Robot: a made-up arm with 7 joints. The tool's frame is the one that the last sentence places.
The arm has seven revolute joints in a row. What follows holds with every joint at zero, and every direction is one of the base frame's.
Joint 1 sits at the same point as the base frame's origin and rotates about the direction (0.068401, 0.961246, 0.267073), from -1.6 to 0.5 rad.
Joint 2 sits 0.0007 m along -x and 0.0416 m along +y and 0.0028 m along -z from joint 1 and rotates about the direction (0.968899, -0.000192, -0.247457), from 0 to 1.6 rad.
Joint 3 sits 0.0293 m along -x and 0.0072 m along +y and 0.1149 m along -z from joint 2 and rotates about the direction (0.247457, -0.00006, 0.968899), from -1.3 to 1.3 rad.
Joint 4 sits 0.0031 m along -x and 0.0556 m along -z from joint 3 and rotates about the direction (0.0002, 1, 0.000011), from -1.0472 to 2.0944 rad.
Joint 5 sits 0.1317 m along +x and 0.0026 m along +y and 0.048 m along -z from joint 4 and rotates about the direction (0.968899, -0.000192, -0.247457), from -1.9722 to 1.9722 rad.
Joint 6 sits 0.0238 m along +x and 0.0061 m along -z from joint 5 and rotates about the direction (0.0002, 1, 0.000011), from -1.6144 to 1.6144 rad.
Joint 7 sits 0.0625 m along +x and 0.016 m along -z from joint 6 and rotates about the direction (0.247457, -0.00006, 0.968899), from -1.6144 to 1.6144 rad.
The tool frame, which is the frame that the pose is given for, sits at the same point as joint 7; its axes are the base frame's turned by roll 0, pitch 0.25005 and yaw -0.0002 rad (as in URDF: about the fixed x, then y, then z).
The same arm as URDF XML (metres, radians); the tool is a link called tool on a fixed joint. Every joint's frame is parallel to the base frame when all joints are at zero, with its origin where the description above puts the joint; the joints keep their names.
<robot name="arm">
  <joint name="tool_fixed" type="fixed">
    <parent link="link7"/>
    <child link="tool"/>
    <origin xyz="0 0 0" rpy="0 0.25 -0.0002"/>
  </joint>
  <joint name="joint 7" type="revolute">
    <parent link="link6"/>
    <child link="link7"/>
    <origin xyz="0.0625 0 -0.016" rpy="0 0 0"/>
    <axis xyz="0.247497 -0.0001 0.968889"/>
    <limit lower="-1.6144" upper="1.6144"/>
  </joint>
  <joint name="joint 6" type="revolute">
    <parent link="link5"/>
    <child link="link6"/>
    <origin xyz="0.0238 0 -0.0061" rpy="0 0 0"/>
    <axis xyz="0.0002 1 0"/>
    <limit lower="-1.6144" upper="1.6144"/>
  </joint>
  <joint name="joint 5" type="revolute">
    <parent link="link4"/>
    <child link="link5"/>
    <origin xyz="0.1317 0.0026 -0.048" rpy="0 0 0"/>
    <axis xyz="0.968889 -0.0002 -0.247497"/>
    <limit lower="-1.9722" upper="1.9722"/>
  </joint>
  <joint name="joint 4" type="revolute">
    <parent link="link3"/>
    <child link="link4"/>
    <origin xyz="-0.0031 0 -0.0556" rpy="0 0 0"/>
    <axis xyz="0.0002 1 0"/>
    <limit lower="-1.0472" upper="2.0944"/>
  </joint>
  <joint name="joint 3" type="revolute">
    <parent link="link2"/>
    <child link="link3"/>
    <origin xyz="-0.0293 0.0072 -0.1149" rpy="0 0 0"/>
    <axis xyz="0.247497 -0.0001 0.968889"/>
    <limit lower="-1.3" upper="1.3"/>
  </joint>
  <joint name="joint 2" type="revolute">
    <parent link="link1"/>
    <child link="link2"/>
    <origin xyz="-0.0007 0.0416 -0.0028" rpy="0 0 0"/>
    <axis xyz="0.968889 -0.0002 -0.247497"/>
    <limit lower="0" upper="1.6"/>
  </joint>
  <joint name="joint 1" type="revolute">
    <parent link="base_link"/>
    <child link="link1"/>
    <origin xyz="0 0 0" rpy="0 0 0"/>
    <axis xyz="0.068403 0.961235 0.26711"/>
    <limit lower="-1.6" upper="0.5"/>
  </joint>
  <link name="base_link"/>
  <link name="link1"/>
  <link name="link2"/>
  <link name="link3"/>
  <link name="link4"/>
  <link name="link5"/>
  <link name="link6"/>
  <link name="link7"/>
  <link name="tool"/>
</robot>

